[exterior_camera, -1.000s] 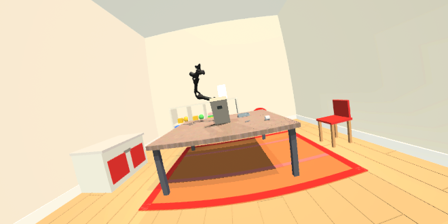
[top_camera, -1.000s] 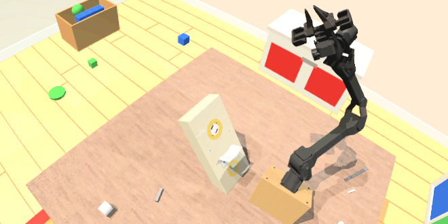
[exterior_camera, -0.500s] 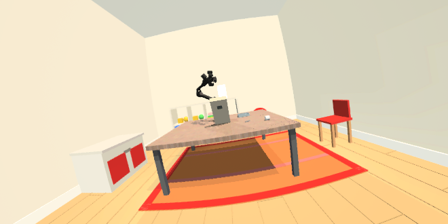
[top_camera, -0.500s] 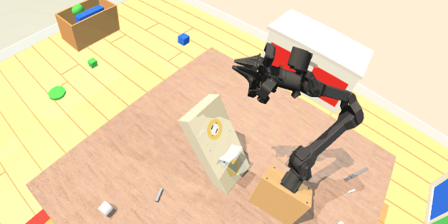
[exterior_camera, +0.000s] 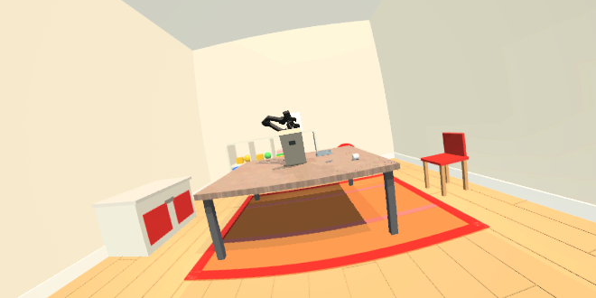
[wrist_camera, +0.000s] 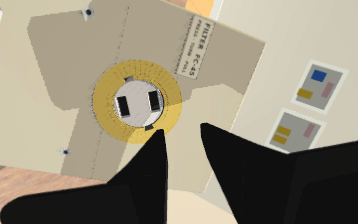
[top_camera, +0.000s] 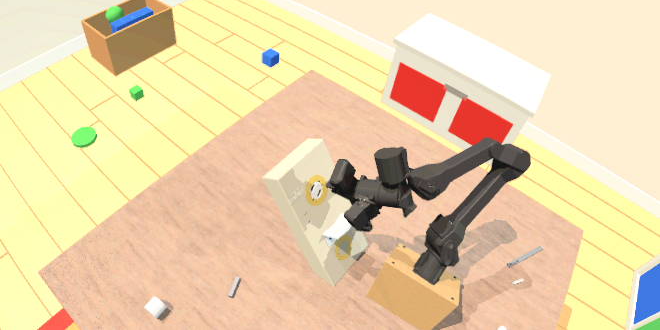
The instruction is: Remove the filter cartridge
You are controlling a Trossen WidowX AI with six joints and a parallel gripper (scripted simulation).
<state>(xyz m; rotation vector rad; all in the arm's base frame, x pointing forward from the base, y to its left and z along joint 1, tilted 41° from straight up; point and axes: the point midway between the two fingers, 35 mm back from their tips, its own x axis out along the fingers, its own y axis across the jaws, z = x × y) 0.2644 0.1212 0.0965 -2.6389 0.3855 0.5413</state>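
Now: the white round filter cartridge 70 mm below my gripper tip and 50 mm ahead of it. The rest, counted from my gripper tip: grey tray 390 mm behind, 280 mm below, 240 mm to the left; cream panel 140 mm below, 10 mm to the right, 10 mm ahead.
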